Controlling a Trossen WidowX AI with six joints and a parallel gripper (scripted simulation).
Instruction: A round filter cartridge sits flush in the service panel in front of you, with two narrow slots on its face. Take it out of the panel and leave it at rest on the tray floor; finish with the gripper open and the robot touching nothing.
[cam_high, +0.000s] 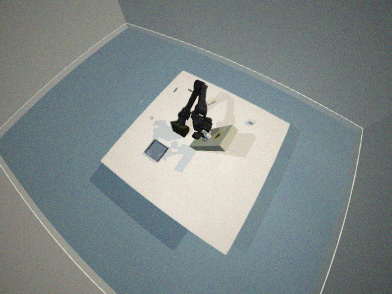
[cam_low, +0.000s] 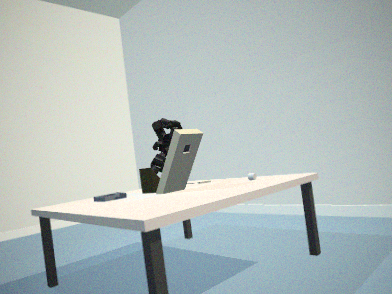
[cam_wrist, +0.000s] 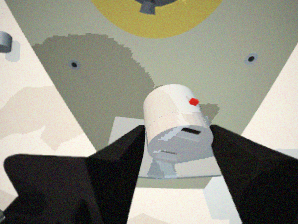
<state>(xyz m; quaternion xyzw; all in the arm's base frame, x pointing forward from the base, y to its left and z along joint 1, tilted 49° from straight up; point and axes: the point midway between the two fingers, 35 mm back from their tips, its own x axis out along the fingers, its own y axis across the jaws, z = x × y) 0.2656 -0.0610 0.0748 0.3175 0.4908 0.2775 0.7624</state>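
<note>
The grey square tray is 310 mm to the right of my gripper tip, 300 mm behind it and 210 mm below it. From my gripper tip the other things lie so: white round filter cartridge (right at my gripper tip); pale block (420 mm to the left, 260 mm behind, 210 mm below).
</note>
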